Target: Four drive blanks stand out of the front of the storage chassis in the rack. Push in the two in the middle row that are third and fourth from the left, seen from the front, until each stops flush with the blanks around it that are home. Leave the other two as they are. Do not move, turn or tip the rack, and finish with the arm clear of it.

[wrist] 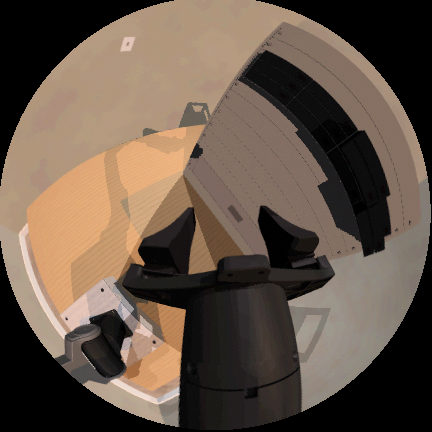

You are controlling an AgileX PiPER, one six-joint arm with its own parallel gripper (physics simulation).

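Observation:
The rack (270,135) fills the upper right of the wrist view as a tall grey-brown front of stacked panels, strongly curved by the lens. The black storage chassis (320,110) crosses it as a dark band high on the rack. Its outline is stepped toward the right, where dark parts stand out, but single drive blanks and their rows are too dark to tell apart. My gripper (226,213) is open, with a wide gap between the fingertips and nothing held. It appears below the chassis in the view, in front of the rack's lower part, apart from the chassis.
A wood-coloured table top (60,205) with a pale edge lies at the left. A pale metal base plate (80,310) carries dark arm parts at the lower left. A small white plate (128,44) is at the upper left. Shadows cross the table and the rack's left edge.

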